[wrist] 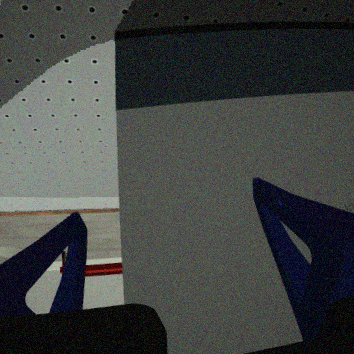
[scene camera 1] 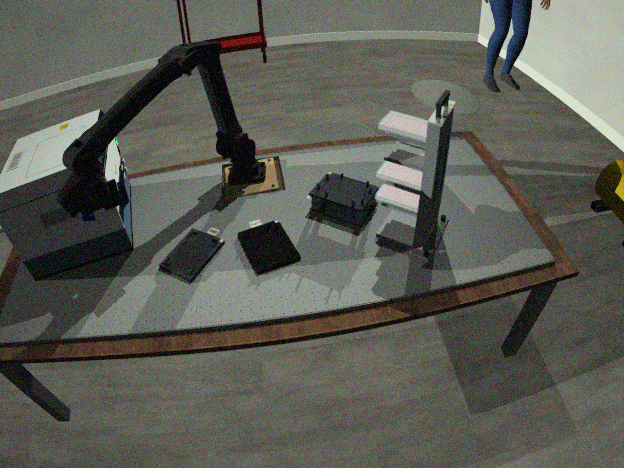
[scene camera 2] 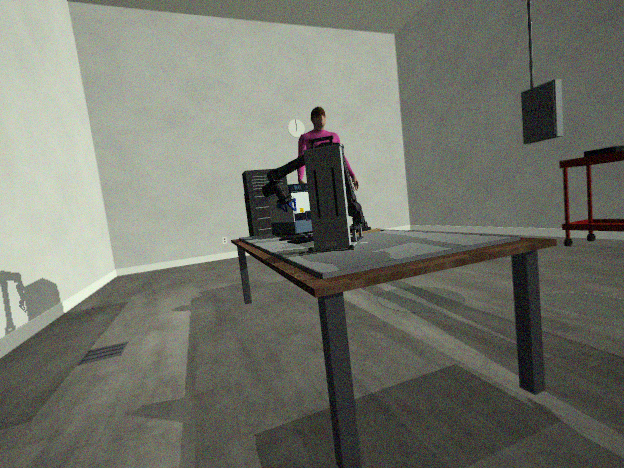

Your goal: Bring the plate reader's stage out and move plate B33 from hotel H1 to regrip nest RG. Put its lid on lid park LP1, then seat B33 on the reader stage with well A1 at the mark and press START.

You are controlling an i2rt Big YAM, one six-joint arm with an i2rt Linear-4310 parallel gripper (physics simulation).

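Pixels of known places: gripper, between the fingertips: [wrist: 165,204] [scene camera 1: 109,211] [scene camera 2: 291,211]; arm's base, origin of its link: [scene camera 1: 247,175].
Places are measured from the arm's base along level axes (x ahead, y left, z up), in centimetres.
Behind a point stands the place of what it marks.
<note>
The plate reader [scene camera 1: 37,151] {x 20.6, y -60.9, z 32.6 cm} [wrist: 195,145] {x 32.4, y -38.1, z 11.7 cm} is a big box at the table's left end; its lit front panel shows in scene camera 2. I cannot tell how its stage stands. My gripper [wrist: 165,204] {x 31.7, y -36.0, z 15.2 cm} [scene camera 2: 287,204] {x 31.7, y -36.0, z 15.2 cm} is open and empty, its blue fingers beside the reader's grey side wall. A tall hotel tower [scene camera 1: 434,176] {x 39.3, y 47.8, z 24.0 cm} [scene camera 2: 327,196] {x 33.2, y 51.9, z 19.9 cm} holds a top plate [scene camera 1: 404,125] {x 29.6, y 42.3, z 32.3 cm}, a middle plate [scene camera 1: 400,174] {x 29.9, y 42.1, z 18.1 cm} and a lower plate [scene camera 1: 398,197] {x 30.2, y 42.0, z 11.0 cm}, all pinkish; which is B33 is unreadable. A dark pegged stand [scene camera 1: 342,192] {x 19.8, y 28.5, z 5.5 cm} and two dark flat fixtures, left [scene camera 1: 191,254] {x 35.5, y -13.6, z 0.7 cm} and right [scene camera 1: 268,246] {x 34.1, y 7.6, z 0.5 cm}, lie between; their labels are unreadable.
The arm's base stands on a tan board [scene camera 1: 274,173] {x 1.0, y 8.9, z 0.5 cm} near the table's back edge. A red cart [scene camera 1: 241,42] [scene camera 2: 584,226] and a person in pink [scene camera 2: 320,135] are beyond the table. A yellow object [scene camera 1: 613,186] shows at the right edge of scene camera 1.
</note>
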